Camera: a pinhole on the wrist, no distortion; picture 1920 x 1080 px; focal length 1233.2 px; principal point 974.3 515.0 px. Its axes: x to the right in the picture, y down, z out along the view. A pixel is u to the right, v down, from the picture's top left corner.
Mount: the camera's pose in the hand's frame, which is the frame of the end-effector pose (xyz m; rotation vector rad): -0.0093 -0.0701 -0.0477 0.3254 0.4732 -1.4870
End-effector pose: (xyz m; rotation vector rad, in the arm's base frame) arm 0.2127 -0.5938 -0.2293 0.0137 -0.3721 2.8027
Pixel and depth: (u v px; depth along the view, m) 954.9 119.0 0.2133
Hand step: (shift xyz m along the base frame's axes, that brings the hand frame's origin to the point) 0.1026 0.1072 0.1811
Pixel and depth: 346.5 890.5 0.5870
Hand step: -0.2043 -0.0071 0.6064
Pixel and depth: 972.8 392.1 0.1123
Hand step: 0.0456 0.0994 0.0802
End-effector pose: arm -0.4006 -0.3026 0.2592 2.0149 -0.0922 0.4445
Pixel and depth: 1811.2 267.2 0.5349
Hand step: 0.1817 0.0868 -0.6714
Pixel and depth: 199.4 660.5 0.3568
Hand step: 0.1713 -0.2919 -0.1661
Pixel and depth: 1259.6 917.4 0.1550
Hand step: 0.1150 0.0322 -0.1529
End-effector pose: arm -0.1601 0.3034 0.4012 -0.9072 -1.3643 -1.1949
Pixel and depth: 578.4 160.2 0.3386
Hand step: -0.1990 0.2747 -0.0794
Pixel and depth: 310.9 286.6 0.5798
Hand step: -0.2135 0.5875 -0.0406
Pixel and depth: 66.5 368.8 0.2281
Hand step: -0.0856 0.2222 -0.0083
